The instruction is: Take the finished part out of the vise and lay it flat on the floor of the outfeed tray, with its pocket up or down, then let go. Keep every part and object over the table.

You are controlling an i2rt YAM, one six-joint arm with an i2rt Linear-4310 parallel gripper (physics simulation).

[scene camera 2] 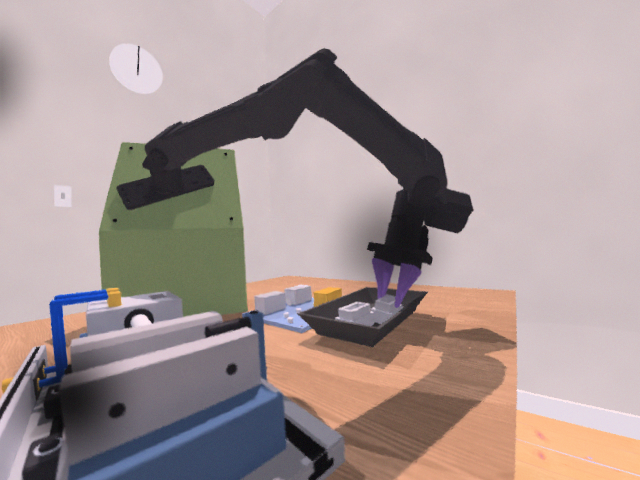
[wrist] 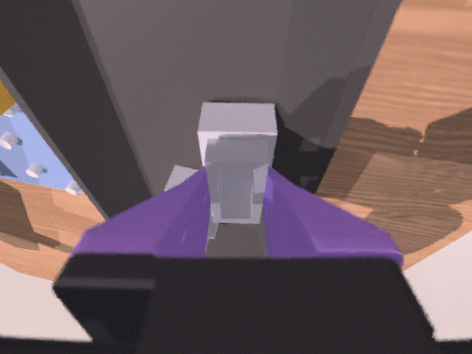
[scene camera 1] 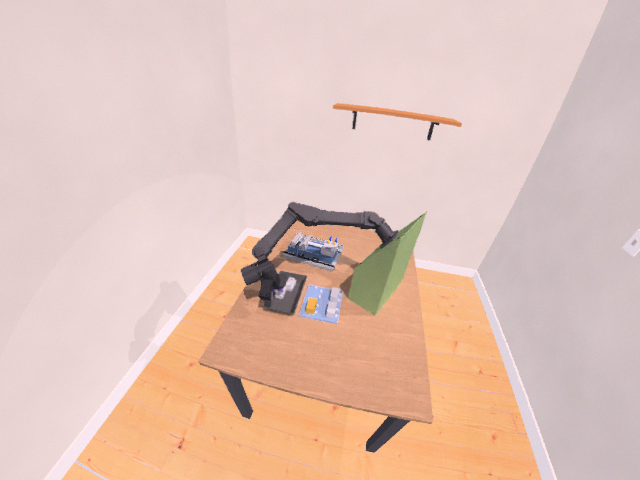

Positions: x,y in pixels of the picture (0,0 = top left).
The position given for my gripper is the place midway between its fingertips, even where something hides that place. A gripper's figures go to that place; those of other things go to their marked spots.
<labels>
My gripper (wrist: 236,176): 0.13 m from the lens. A light grey part (wrist: 237,141) is 0.11 m from the lens.
</labels>
